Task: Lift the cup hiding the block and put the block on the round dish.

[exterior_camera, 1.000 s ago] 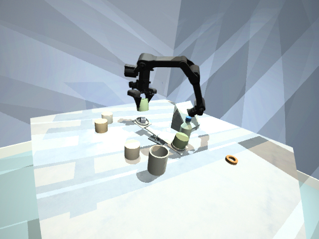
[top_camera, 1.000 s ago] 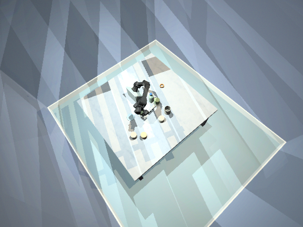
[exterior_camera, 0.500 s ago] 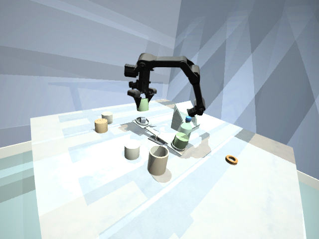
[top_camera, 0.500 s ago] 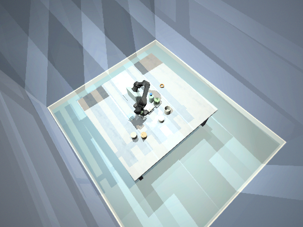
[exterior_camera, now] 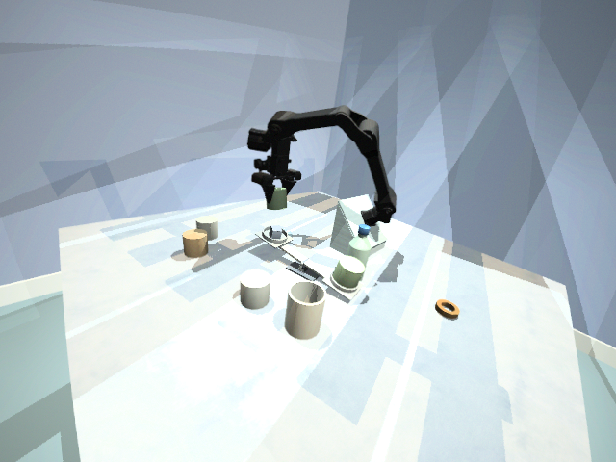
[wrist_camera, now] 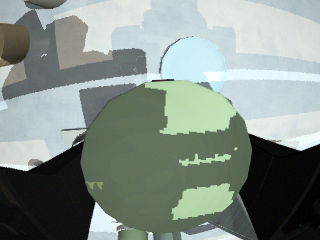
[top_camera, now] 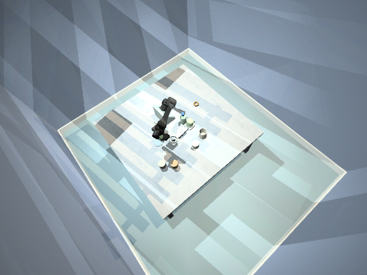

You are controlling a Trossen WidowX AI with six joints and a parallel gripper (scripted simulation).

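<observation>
My gripper tip is 90 mm to the right of the grey block, 70 mm above it and 50 mm short of it. The rest, counted from my gripper tip: pale blue round dish 150 mm below, 50 mm behind, 40 mm to the right; tan cylinder 250 mm ahead, 120 mm below, 30 mm to the right; blue-capped bottle 310 mm to the left, 90 mm behind, 40 mm below.
</observation>
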